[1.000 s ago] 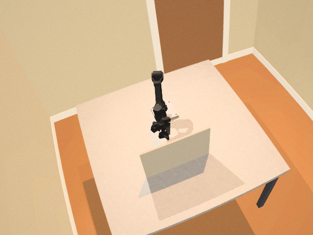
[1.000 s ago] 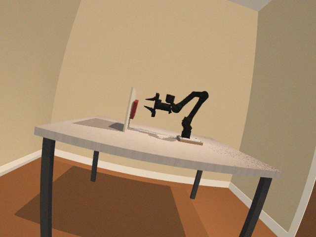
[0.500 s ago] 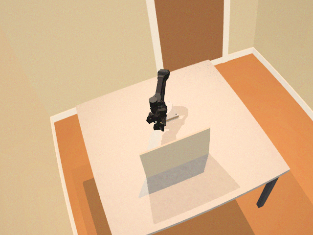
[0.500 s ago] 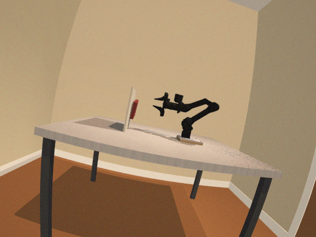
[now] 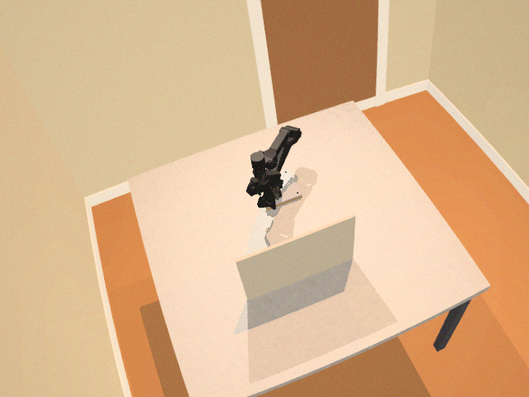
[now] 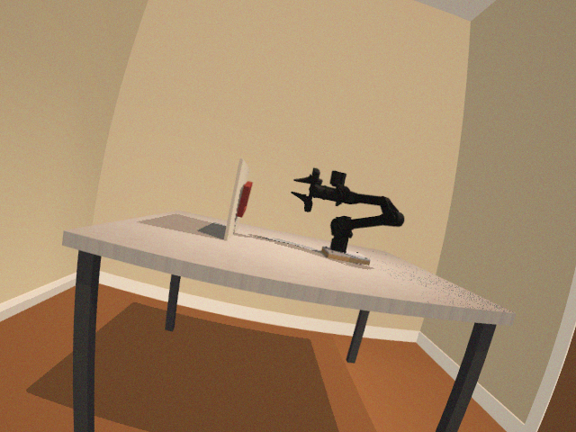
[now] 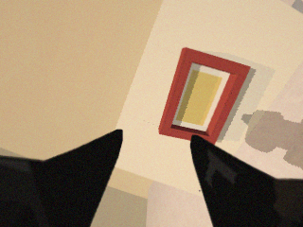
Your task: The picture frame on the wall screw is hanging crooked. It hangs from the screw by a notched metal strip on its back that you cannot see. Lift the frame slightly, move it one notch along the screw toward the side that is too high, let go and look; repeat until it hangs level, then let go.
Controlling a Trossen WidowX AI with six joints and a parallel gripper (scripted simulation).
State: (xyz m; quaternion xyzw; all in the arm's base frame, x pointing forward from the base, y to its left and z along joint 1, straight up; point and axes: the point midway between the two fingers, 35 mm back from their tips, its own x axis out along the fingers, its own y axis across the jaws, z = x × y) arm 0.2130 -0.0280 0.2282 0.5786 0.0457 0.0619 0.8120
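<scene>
My gripper tip is now 200 mm short of the red picture frame, 20 mm to the right of it and 90 mm above it. The rest, counted from my gripper tip: wall panel (200 mm ahead, 30 mm to the left, 100 mm below).
</scene>
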